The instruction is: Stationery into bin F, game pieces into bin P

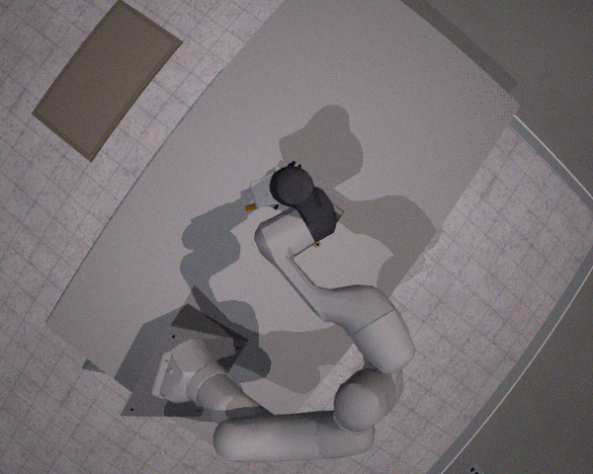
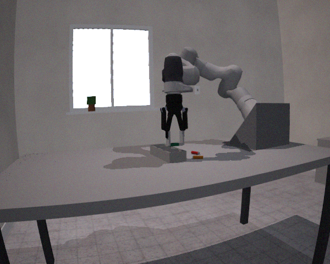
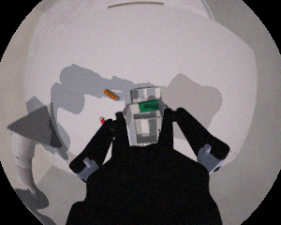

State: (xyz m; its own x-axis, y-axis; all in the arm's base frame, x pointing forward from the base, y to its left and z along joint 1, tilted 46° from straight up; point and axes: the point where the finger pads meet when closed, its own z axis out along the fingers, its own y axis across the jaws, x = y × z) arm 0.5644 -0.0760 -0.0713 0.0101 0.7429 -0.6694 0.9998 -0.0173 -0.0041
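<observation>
My gripper is now 1 cm past the small green item and 3 cm above it. Also, from my hand: red piece (15 cm behind, 5 cm to the right, 9 cm below); then orange piece (10 cm behind, 4 cm to the left, 9 cm below); then white spotted piece (2 cm behind, 17 cm to the right, 9 cm below).
</observation>
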